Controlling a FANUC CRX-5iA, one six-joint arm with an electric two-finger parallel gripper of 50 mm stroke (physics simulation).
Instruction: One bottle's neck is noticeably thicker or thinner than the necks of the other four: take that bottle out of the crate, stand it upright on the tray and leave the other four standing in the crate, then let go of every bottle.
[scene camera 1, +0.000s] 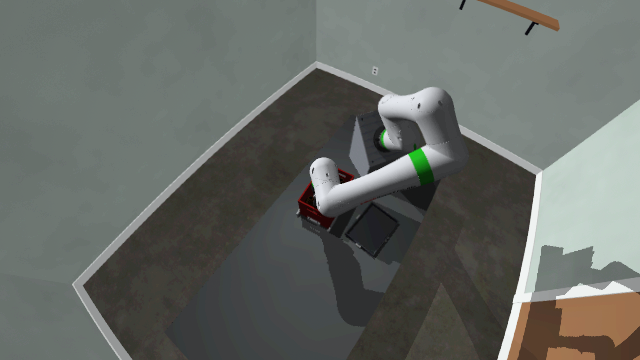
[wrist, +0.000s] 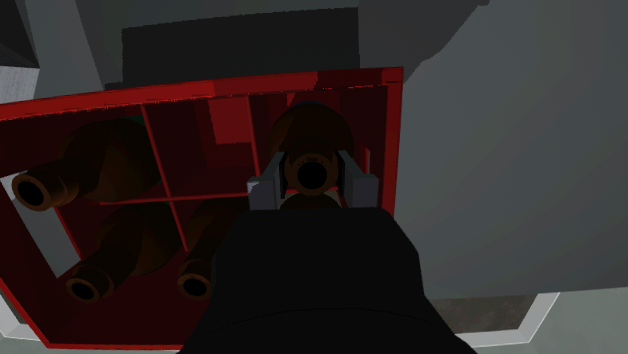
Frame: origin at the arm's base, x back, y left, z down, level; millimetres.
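Seen in the pictures: gripper, fingertip midpoint: (wrist: 311, 165); arm's base at its link origin: (scene camera 1: 385, 139).
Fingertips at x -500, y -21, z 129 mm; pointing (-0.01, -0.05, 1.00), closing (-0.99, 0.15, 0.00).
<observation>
Offsets run from my fingertips to a thing's top centre. "pt": to the spot under its first point. Level surfaces: height alone.
A red crate @(dy -52, dx +84, dz -48 mm) (scene camera 1: 316, 218) (wrist: 395, 145) with dividers holds brown bottles. My gripper (wrist: 311, 165) is shut on the neck of one brown bottle @(dy +6, dx +1, dz -36 mm) (wrist: 311, 127), which stands in the top right compartment of the wrist view. In that view another bottle @(dy -29, dx +176, dz -36 mm) (wrist: 107, 160) stands at the top left, one @(dy -110, dx +162, dz -36 mm) (wrist: 125, 250) at the lower left, and one @(dy -90, dx +73, dz -36 mm) (wrist: 212, 235) at the lower middle. Part of a further bottle @(dy -80, dx -10, dz -36 mm) (wrist: 310, 201) shows below the held one, mostly hidden by the gripper body. The upper middle compartment holds no bottle. The dark tray @(pt dy +147, dx +114, dz +113 mm) (scene camera 1: 356, 218) lies beside the crate. In the scene view the wrist hides the fingers.
The robot's grey base block (scene camera 1: 358, 147) stands behind the crate and tray. The white forearm (scene camera 1: 380, 182) reaches over the space between base and crate. The crate and tray rest on a grey surface @(dz +127 mm) (scene camera 1: 260, 280), and the crate walls rise around the bottles.
</observation>
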